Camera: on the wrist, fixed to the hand. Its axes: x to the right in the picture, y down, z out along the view.
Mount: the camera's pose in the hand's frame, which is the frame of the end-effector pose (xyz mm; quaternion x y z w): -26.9 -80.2 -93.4 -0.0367 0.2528 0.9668 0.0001
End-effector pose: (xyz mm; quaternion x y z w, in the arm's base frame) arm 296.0 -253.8 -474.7 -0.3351 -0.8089 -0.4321 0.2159
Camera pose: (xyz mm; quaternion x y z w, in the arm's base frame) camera 261.5 -374.4 -486.5 -0.6808 0.3944 0.0943 0.6100
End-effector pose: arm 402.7 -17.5 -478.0 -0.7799 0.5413 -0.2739 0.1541
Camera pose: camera 401.1 42.1 -367.0 0.5868 0.8031 -0.0283 0.0994
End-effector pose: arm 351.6 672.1 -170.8 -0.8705 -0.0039 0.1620 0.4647
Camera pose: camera 364.3 638.0 -50.2 0.0619 -0.9532 -0.2291 0.1875
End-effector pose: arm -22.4 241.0 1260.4 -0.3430 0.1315 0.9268 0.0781
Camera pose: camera 74.2 288.2 1194.6 0.1101 -0.3174 0.0063 0.9419
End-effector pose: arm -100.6 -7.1 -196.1 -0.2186 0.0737 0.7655 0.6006
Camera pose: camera 3.6 -44.6 -256.2 0.1443 -0.3351 -0.5282 0.7667
